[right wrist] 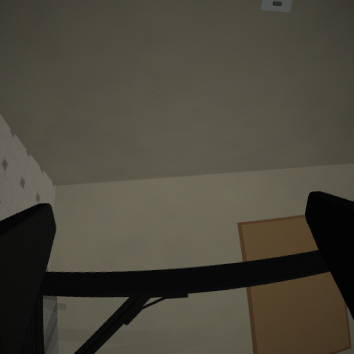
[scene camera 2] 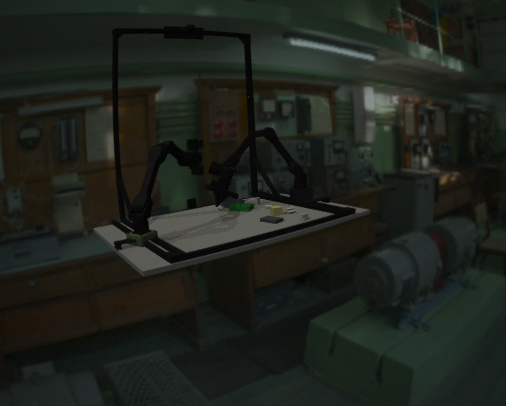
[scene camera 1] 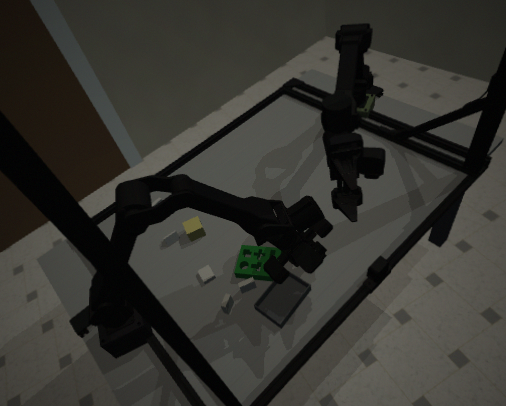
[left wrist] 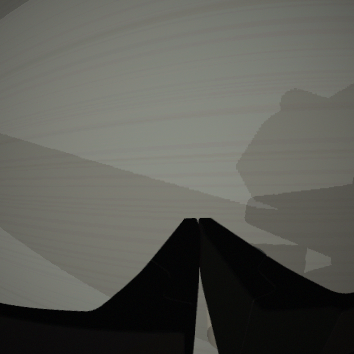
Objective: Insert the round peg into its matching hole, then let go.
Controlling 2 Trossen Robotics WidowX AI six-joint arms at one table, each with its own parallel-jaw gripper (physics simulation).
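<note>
The green hole board [scene camera 1: 250,275] [scene camera 2: 242,207] lies on the table; a round hole shows at its lower left in scene camera 1. My left gripper [scene camera 1: 281,270] [scene camera 2: 218,202] [left wrist: 196,229] is shut and empty, low over the table, partly covering the board's right end in scene camera 1. In the left wrist view, a pale curved sliver [left wrist: 211,336] shows through the narrow gap behind the fingertips; it looks like part of the round peg. The rest of it is hidden behind the fingers. My right gripper [scene camera 1: 354,204] [scene camera 2: 197,157] [right wrist: 182,211] is open and empty, raised away from the board.
A dark shallow tray [scene camera 1: 282,301] [scene camera 2: 271,219] lies beside the board. A yellow block [scene camera 1: 194,228] [scene camera 2: 276,210] and several pale pieces, among them one block [scene camera 1: 206,274] and one small piece [scene camera 1: 227,303], lie around. A black frame [scene camera 1: 325,324] edges the table.
</note>
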